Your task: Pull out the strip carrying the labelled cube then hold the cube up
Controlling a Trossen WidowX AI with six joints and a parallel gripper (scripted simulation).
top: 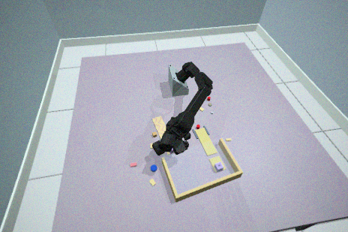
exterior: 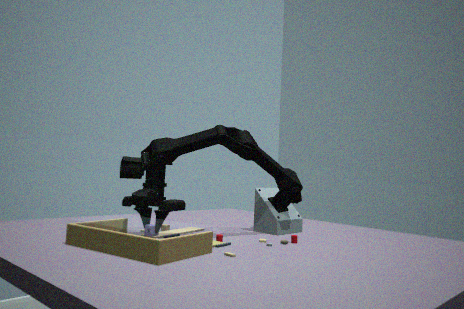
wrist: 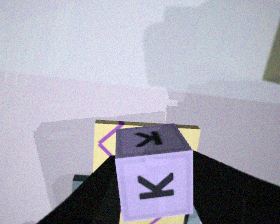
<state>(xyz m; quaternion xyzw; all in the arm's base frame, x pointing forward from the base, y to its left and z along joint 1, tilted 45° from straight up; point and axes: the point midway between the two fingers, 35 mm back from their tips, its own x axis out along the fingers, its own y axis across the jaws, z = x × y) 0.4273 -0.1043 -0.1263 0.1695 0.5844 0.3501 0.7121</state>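
The zigzag strip lies 11 cm behind my gripper tip, 1 cm to the right of it and 1 cm below it. From my gripper tip the other things lie so: pink block (3 cm ahead, 20 cm to the right, 1 cm below); blue disc (7 cm ahead, 11 cm to the right, 1 cm below).
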